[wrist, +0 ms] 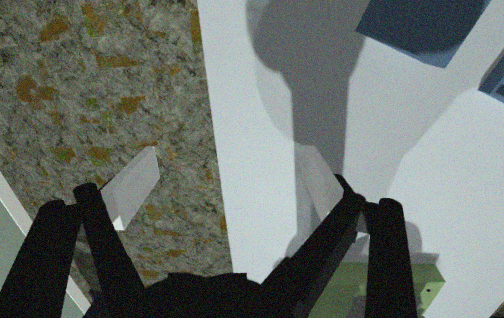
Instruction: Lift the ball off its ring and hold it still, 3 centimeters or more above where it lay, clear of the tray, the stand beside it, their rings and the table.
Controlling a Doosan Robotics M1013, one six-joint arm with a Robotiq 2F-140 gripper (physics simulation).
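Places are measured from the arm's base along level axes (x ahead, y right, z down), in millimetres.
Pixels of known places: gripper, fingertip midpoint: [230, 161].
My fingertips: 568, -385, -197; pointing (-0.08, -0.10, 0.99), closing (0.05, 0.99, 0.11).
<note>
For each thing: its top centre in the pictures, then the offset to it from my fingertips, as dx, dy, dz. "spot": a spot on its surface instead. Level surfaces: height alone.
- white table top at its surface level: dz +254
- dark blue block-like object at a spot on its surface: [415, 30] spot: +118, +216, +197
- blue object at a spot on its surface: [495, 82] spot: +59, +389, +231
My gripper [230, 161] is open, with its two pale pads wide apart and nothing between them. It hangs above the left edge of the white table top [255, 210]; one pad shows over the speckled floor and the other over the table. The ball and its ring do not show in the wrist view. I cannot tell whether the tray or the stand beside it is among the objects partly in view.
A dark blue block-like object [415, 30] is cut off at the top right. Another blue object [495, 82] shows at the right edge. A green object [410, 275] lies at the lower right, partly behind the gripper's linkage. The speckled floor [100, 125] lies left of the table.
</note>
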